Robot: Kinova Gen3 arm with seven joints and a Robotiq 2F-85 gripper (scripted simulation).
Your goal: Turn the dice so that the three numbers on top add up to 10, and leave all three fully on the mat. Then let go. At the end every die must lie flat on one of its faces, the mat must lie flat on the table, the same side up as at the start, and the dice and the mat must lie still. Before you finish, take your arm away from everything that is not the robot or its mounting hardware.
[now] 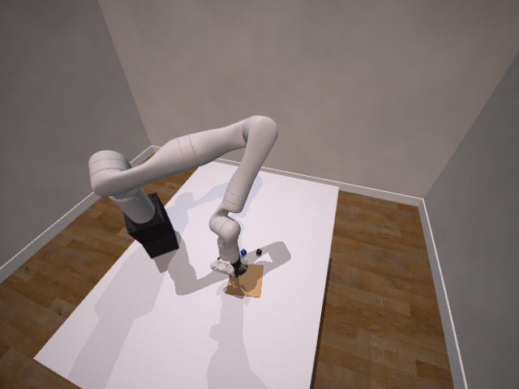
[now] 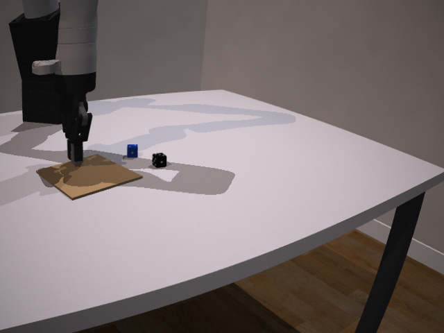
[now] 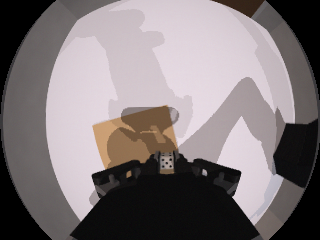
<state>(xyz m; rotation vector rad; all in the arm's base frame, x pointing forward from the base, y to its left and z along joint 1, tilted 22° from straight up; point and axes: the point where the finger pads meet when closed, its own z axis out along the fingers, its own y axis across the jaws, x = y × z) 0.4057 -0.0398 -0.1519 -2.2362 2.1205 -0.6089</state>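
My gripper is now 1 cm above the white die. From my hand the other things lie so: blue die (12 cm to the left, 2 cm below); then tan mat (5 cm ahead, 3 cm below); then black die (6 cm ahead, 14 cm to the left, 2 cm below).
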